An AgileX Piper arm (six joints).
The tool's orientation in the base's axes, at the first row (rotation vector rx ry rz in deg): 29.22 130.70 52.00
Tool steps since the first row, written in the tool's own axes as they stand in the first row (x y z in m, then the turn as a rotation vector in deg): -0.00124 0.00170 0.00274 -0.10 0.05 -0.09; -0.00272 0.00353 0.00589 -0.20 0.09 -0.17; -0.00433 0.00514 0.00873 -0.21 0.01 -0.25; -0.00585 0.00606 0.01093 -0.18 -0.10 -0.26; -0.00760 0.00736 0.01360 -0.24 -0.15 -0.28; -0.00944 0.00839 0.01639 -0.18 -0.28 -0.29; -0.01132 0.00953 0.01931 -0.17 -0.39 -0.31; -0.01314 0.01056 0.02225 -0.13 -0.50 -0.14
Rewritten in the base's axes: 0.00295 0.00179 0.00016 0.02 -0.06 0.13; 0.00637 0.00373 0.00028 0.04 -0.13 0.24; 0.00965 0.00530 0.00047 -0.01 -0.23 0.23; 0.01234 0.00615 0.00049 -0.06 -0.29 0.15; 0.01557 0.00735 0.00061 -0.03 -0.37 0.15; 0.01892 0.00837 0.00051 -0.10 -0.43 0.04; 0.02239 0.00951 0.00042 -0.13 -0.51 -0.03; 0.02582 0.01061 0.00023 -0.06 -0.48 -0.23
